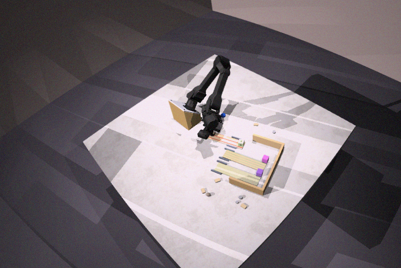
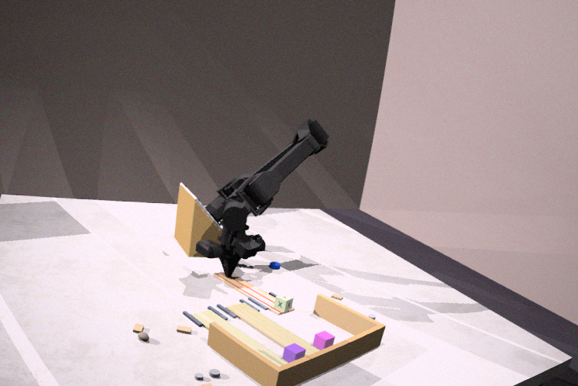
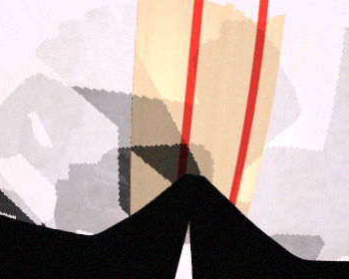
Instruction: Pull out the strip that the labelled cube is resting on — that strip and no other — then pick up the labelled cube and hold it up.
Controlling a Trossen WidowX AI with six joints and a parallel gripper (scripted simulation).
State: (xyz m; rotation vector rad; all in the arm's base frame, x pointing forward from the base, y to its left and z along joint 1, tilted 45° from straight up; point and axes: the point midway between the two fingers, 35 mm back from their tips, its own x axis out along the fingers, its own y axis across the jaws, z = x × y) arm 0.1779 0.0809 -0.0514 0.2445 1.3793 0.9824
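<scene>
The strip is 80 mm ahead of my gripper tip and 40 mm to the left of it. The rest, counted from my gripper tip: labelled cube: 170 mm ahead, 90 mm to the left, 20 mm above; blue object: 160 mm to the left, 90 mm behind.
</scene>
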